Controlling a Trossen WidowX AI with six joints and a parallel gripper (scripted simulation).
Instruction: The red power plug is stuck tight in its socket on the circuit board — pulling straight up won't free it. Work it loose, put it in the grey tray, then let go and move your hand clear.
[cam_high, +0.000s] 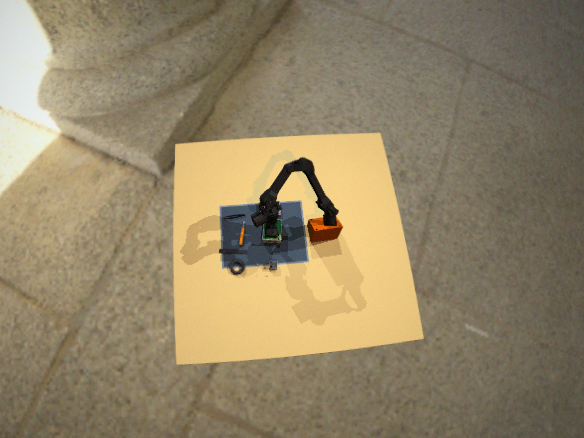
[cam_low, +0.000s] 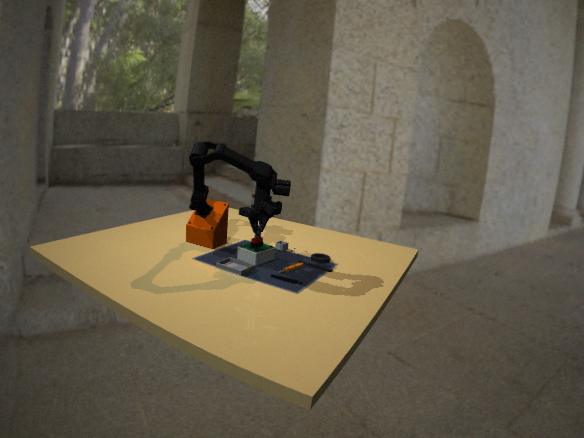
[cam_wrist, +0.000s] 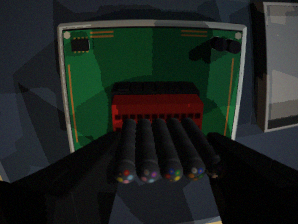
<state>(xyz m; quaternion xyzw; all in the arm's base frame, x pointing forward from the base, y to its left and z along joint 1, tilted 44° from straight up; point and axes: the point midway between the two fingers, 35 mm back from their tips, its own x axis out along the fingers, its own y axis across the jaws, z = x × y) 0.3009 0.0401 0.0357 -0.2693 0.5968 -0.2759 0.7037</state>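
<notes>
Right now the red power plug is 30 mm below my gripper tip. From my gripper tip the other things lie so: blue mat: 50 mm ahead, 10 mm to the left, 110 mm below; then black bar: 210 mm ahead, 110 mm to the left, 110 mm below.
</notes>
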